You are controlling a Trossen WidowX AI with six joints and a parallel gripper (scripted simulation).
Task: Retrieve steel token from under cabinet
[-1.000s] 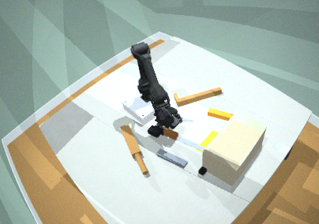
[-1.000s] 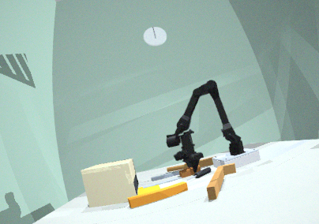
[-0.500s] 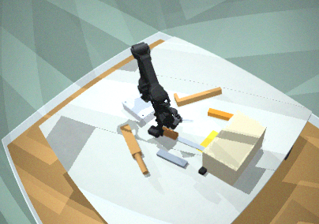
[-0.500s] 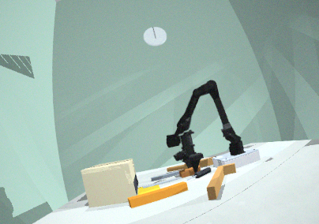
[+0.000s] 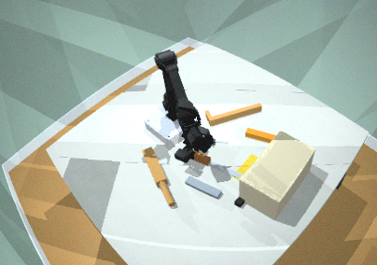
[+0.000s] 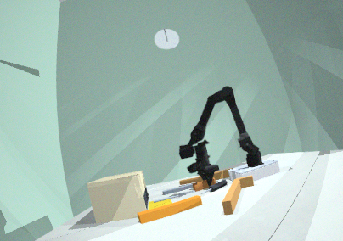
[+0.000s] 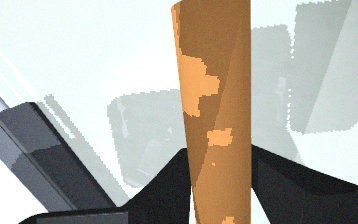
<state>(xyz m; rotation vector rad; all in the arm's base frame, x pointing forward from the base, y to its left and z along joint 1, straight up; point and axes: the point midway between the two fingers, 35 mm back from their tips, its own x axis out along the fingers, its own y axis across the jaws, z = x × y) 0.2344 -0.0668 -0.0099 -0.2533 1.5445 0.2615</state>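
My gripper tip is now 160 mm short of the grey flat bar and 80 mm to the left of it. The rest, counted from my gripper tip: orange paddle: 190 mm to the right, 10 mm ahead, 10 mm above; then orange bar: 310 mm to the left, 160 mm ahead, 10 mm above.
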